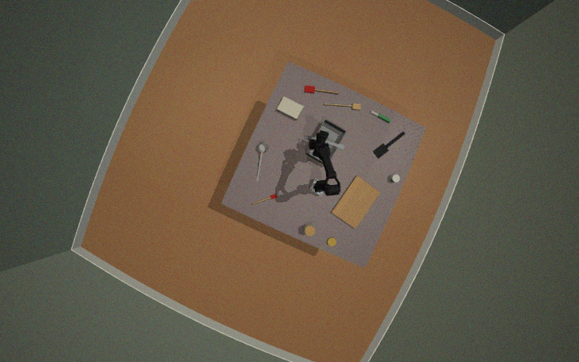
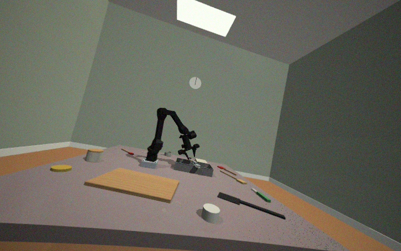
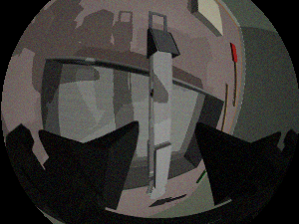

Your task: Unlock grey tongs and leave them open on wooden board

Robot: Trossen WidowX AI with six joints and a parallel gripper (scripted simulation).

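The roasting tin is 30 mm ahead of my gripper tip, 50 mm to the right of it and 60 mm below it. Round my gripper tip: wooden board (210 mm behind, 520 mm to the right, 80 mm below); then cream block (100 mm ahead, 340 mm to the left, 80 mm below); then red spatula (360 mm ahead, 250 mm to the left, 80 mm below).
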